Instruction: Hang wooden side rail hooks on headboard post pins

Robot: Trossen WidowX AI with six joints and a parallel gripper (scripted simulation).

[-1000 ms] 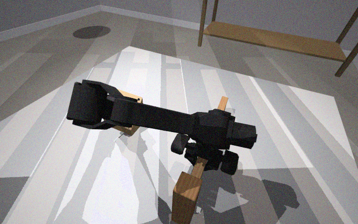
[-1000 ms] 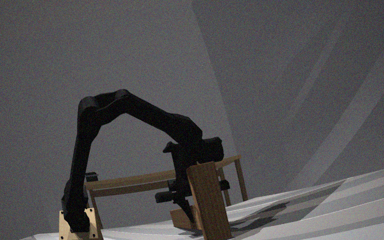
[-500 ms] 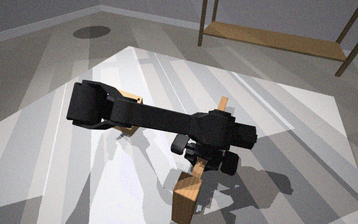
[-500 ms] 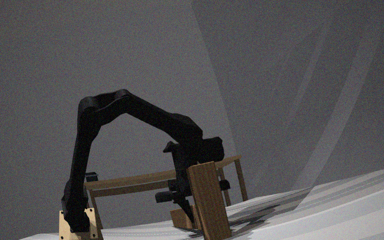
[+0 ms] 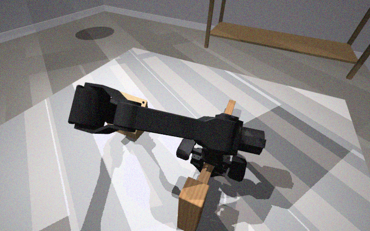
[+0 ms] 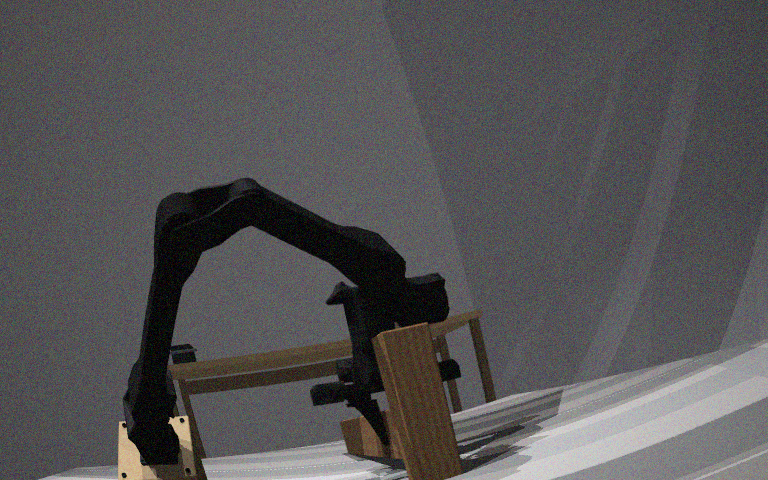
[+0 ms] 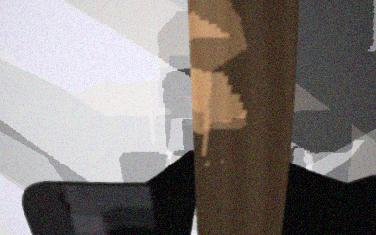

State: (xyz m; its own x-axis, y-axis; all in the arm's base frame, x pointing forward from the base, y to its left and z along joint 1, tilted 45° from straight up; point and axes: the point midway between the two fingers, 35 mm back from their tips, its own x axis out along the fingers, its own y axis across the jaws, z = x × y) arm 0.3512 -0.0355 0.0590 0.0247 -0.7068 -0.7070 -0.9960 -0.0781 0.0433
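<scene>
The wooden headboard post is 10 mm ahead of my gripper tip, 130 mm to the right of it and 40 mm above it.
</scene>
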